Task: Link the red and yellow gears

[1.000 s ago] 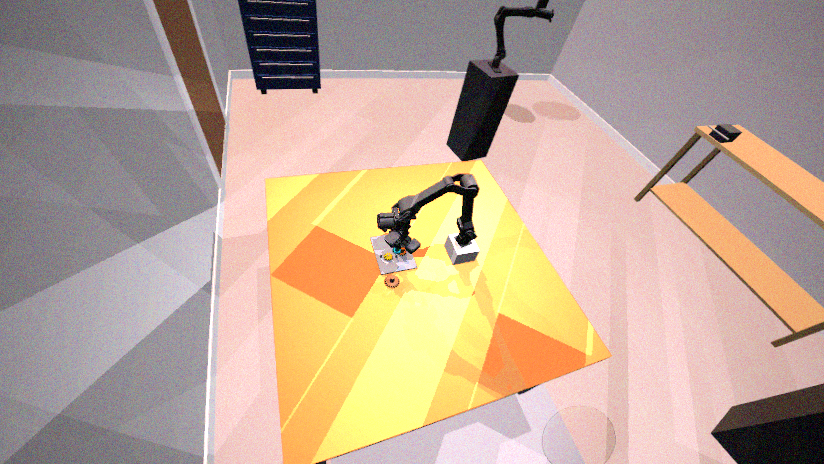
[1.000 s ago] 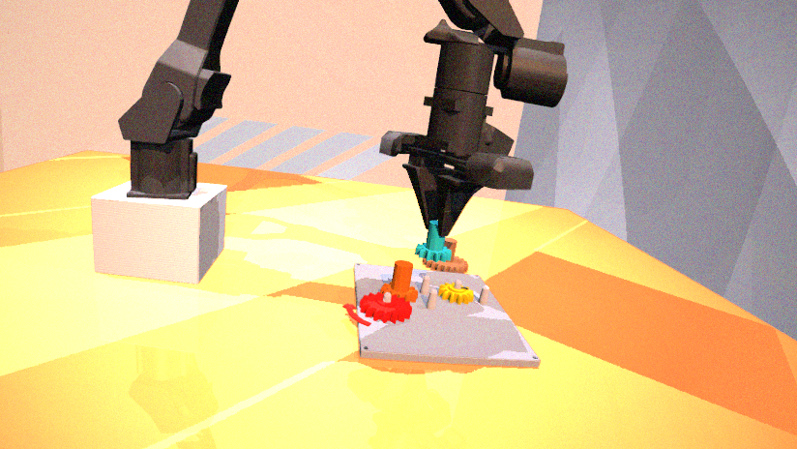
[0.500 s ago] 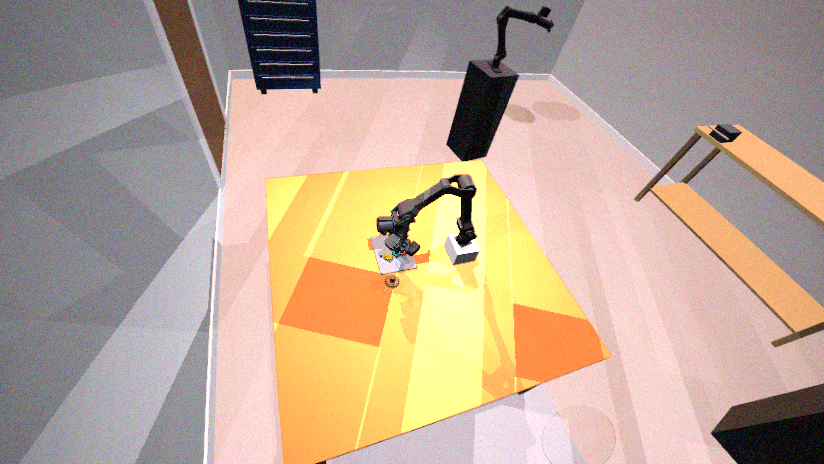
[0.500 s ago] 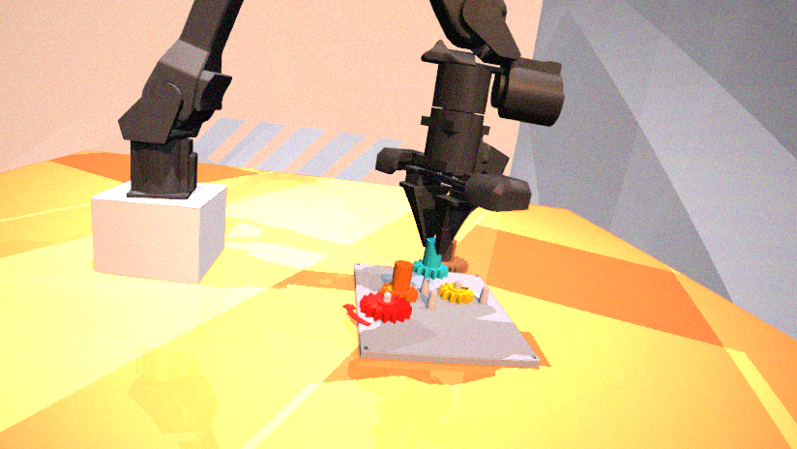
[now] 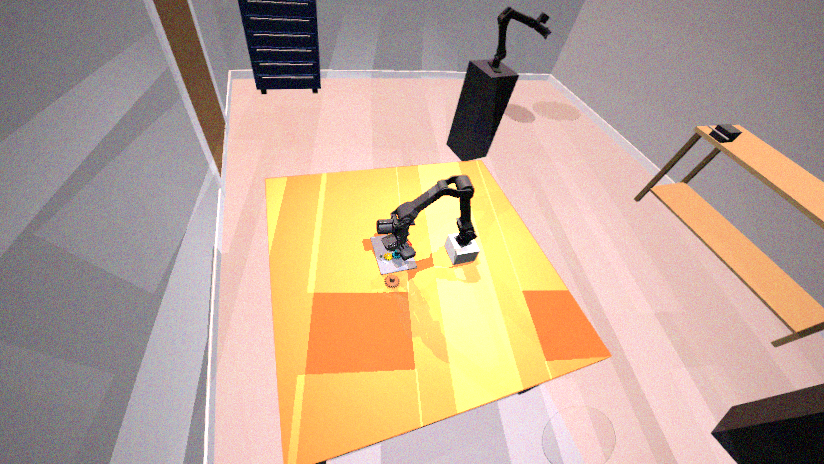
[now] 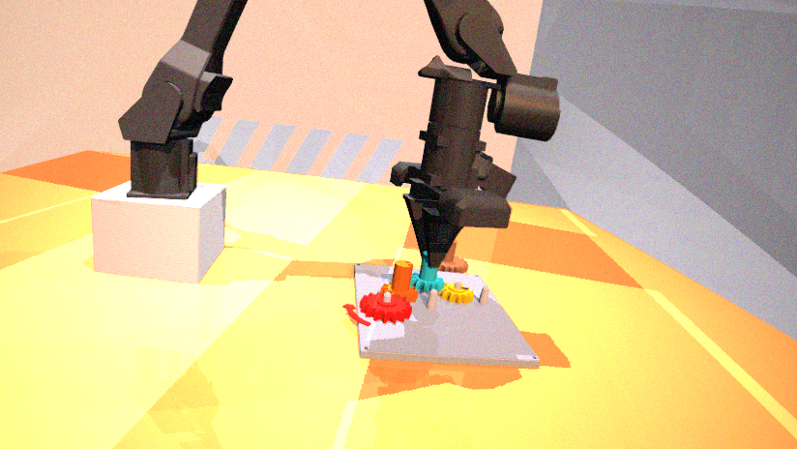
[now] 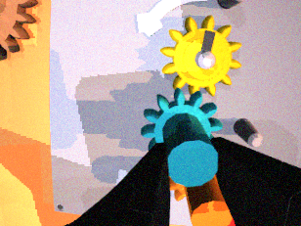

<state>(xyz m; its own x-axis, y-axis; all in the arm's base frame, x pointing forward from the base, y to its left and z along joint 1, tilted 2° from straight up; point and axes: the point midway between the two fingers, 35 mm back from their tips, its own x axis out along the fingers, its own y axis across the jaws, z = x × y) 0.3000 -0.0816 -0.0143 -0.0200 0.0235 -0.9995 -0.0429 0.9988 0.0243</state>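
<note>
Now: the teal gear 10 mm below my gripper tip. Round my gripper tip: orange gear: 40 mm behind, 10 mm to the right, 20 mm below; then yellow gear: 30 mm ahead, 10 mm to the right, 30 mm below; then red gear: 60 mm behind, 50 mm to the right, 30 mm below.
</note>
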